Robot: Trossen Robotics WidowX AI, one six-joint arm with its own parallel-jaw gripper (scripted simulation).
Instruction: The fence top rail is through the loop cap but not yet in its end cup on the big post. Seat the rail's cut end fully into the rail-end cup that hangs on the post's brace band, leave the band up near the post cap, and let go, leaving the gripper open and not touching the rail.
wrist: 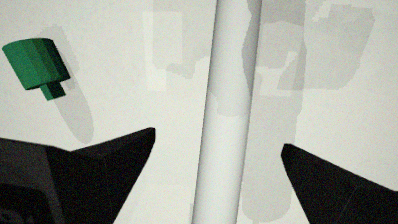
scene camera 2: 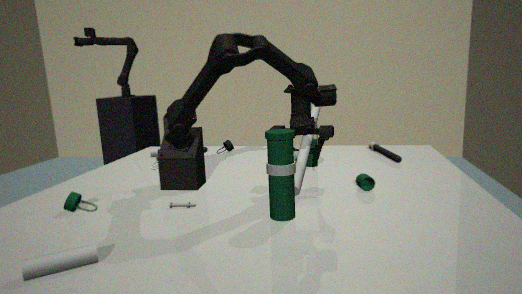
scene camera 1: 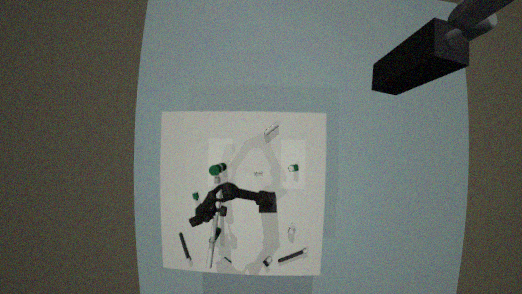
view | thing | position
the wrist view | my gripper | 218,141
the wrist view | top rail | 231,76
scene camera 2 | my gripper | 302,159
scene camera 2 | white tube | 70,259
